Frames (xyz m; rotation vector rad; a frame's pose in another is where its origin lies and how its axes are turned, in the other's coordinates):
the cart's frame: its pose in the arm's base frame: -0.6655 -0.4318 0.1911 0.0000 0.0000 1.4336
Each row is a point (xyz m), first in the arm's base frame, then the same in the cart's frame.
Working: the arm's base frame: its pose in the cart's frame: 0.5188 -0.6002 -0.1911 0.0000 0.0000 -1.4336

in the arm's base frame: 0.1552 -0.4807 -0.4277
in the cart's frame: 0.0638 -0.8197 -0.6188
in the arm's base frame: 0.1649 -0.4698 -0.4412
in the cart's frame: 0.0759 -0.8278 -0.6323
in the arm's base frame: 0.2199 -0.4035 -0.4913
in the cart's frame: 0.1491 -0.8732 -0.6824
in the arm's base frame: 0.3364 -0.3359 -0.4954
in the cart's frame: 0.2320 -0.9794 -0.6865
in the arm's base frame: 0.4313 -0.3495 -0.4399
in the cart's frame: 0.2315 -1.0752 -0.6310
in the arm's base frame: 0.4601 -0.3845 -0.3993
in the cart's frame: 0.2008 -1.1086 -0.5904
